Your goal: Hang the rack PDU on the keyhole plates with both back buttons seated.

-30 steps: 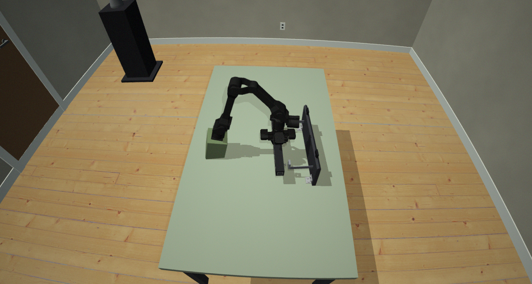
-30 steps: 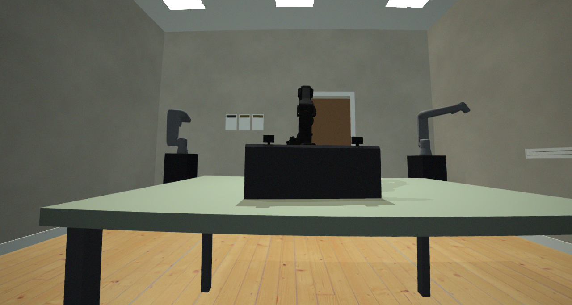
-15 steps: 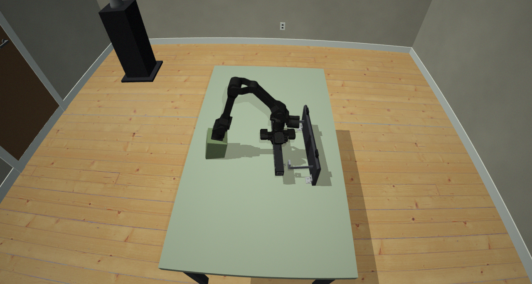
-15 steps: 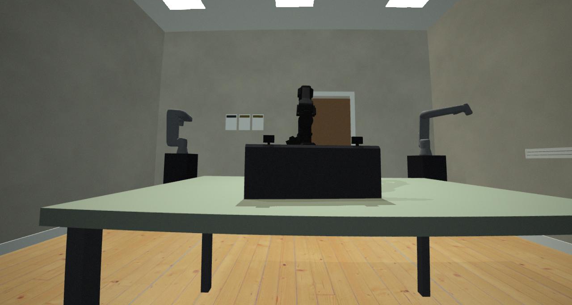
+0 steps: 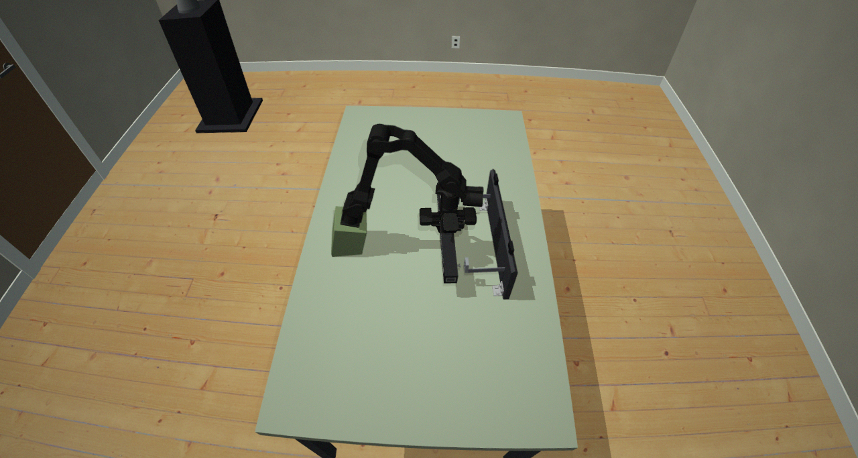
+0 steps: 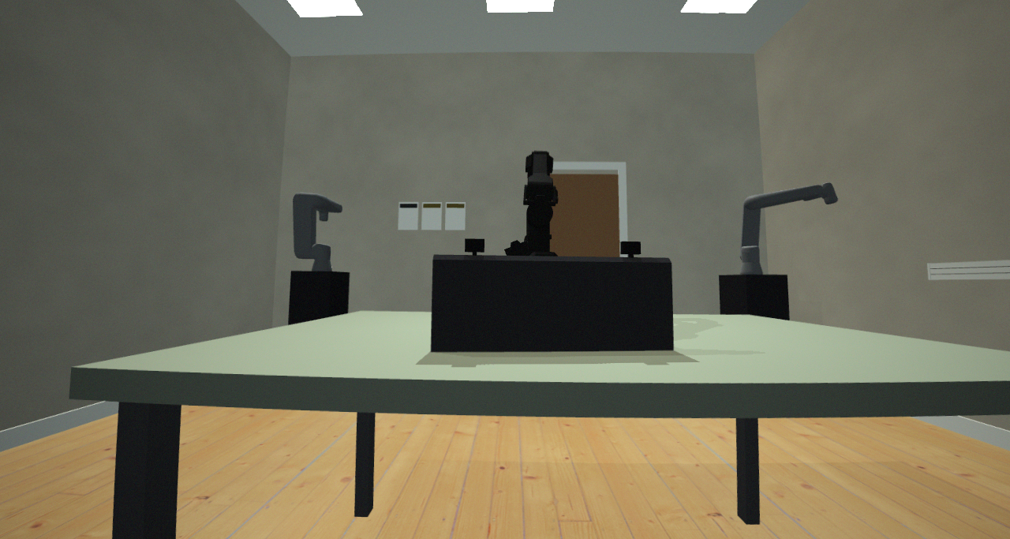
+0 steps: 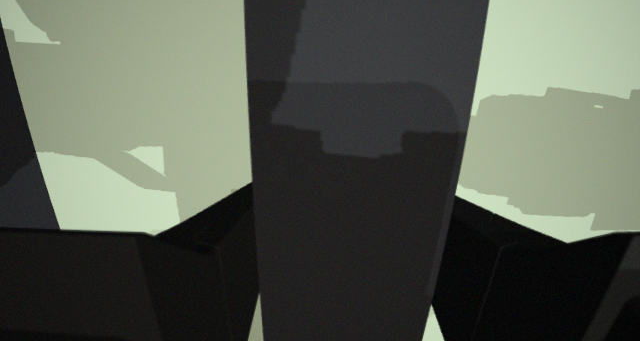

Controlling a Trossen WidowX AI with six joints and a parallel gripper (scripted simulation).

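Now: the rack PDU 10 mm ahead of my hand, 20 mm to the right of it and 10 mm below it. Round my hand: black panel: 190 mm ahead, 10 mm to the left, 50 mm below.
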